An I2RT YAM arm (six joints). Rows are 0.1 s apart.
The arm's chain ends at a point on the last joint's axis. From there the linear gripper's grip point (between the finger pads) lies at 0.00 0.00 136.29 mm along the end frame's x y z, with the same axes.
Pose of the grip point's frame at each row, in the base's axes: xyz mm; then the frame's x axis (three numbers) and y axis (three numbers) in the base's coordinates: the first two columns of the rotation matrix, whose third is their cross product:
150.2 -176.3 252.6 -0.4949 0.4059 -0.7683 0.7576 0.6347 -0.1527
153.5 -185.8 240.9 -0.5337 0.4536 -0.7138 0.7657 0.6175 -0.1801
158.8 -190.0 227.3 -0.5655 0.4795 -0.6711 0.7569 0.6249 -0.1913
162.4 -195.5 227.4 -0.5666 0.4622 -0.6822 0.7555 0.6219 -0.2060
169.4 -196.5 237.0 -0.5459 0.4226 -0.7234 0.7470 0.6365 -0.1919
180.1 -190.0 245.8 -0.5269 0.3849 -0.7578 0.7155 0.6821 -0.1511
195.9 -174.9 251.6 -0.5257 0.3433 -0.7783 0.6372 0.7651 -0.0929
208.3 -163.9 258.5 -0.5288 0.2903 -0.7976 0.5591 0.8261 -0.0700
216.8 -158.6 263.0 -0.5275 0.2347 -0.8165 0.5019 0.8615 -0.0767
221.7 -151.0 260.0 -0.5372 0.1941 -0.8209 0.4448 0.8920 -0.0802
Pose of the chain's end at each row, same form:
92.2 -86.7 337.3 -0.4949 0.4059 -0.7683 0.7576 0.6347 -0.1527
104.6 -98.2 333.2 -0.5337 0.4536 -0.7138 0.7657 0.6175 -0.1801
114.1 -106.0 324.9 -0.5655 0.4795 -0.6711 0.7569 0.6249 -0.1913
117.6 -109.3 323.0 -0.5666 0.4622 -0.6822 0.7555 0.6219 -0.2060
117.7 -108.6 327.4 -0.5459 0.4226 -0.7234 0.7470 0.6365 -0.1919
117.6 -105.3 332.3 -0.5269 0.3849 -0.7578 0.7155 0.6821 -0.1511
119.1 -100.7 336.2 -0.5257 0.3433 -0.7783 0.6372 0.7651 -0.0929
121.3 -98.1 340.2 -0.5288 0.2903 -0.7976 0.5591 0.8261 -0.0700
123.4 -97.2 341.0 -0.5275 0.2347 -0.8165 0.5019 0.8615 -0.0767
124.0 -95.4 337.1 -0.5372 0.1941 -0.8209 0.4448 0.8920 -0.0802

